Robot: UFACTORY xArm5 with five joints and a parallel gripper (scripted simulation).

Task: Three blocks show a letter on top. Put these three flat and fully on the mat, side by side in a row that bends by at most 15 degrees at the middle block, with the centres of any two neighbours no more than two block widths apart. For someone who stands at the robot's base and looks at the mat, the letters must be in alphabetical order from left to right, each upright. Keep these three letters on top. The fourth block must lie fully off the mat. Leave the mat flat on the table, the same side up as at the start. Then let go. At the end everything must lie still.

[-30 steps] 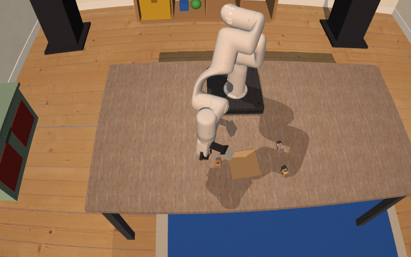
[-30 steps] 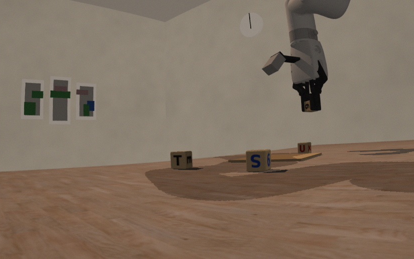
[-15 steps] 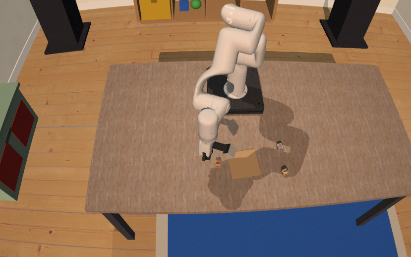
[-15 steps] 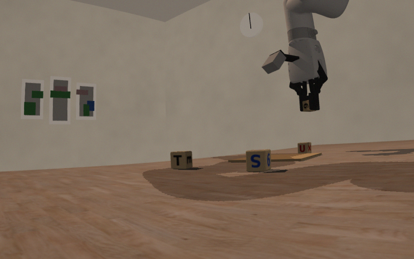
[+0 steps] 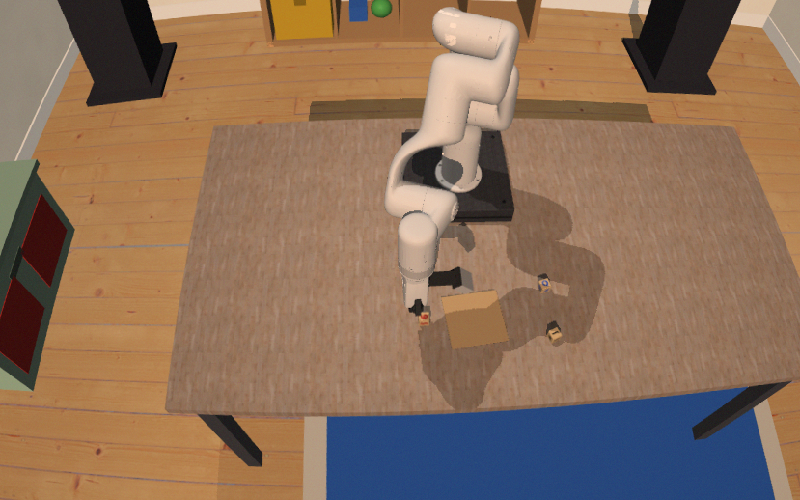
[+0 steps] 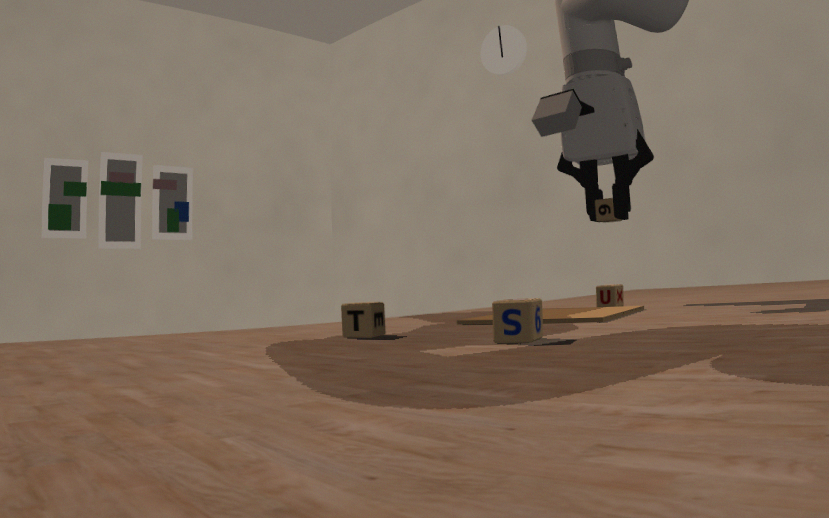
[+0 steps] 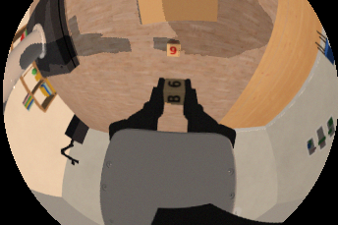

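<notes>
My gripper is now 15 cm to the right of the tan mat and 12 cm above it. Also, from my hand: letter block (11 cm below, 2 cm to the left, 1 cm behind).
</notes>
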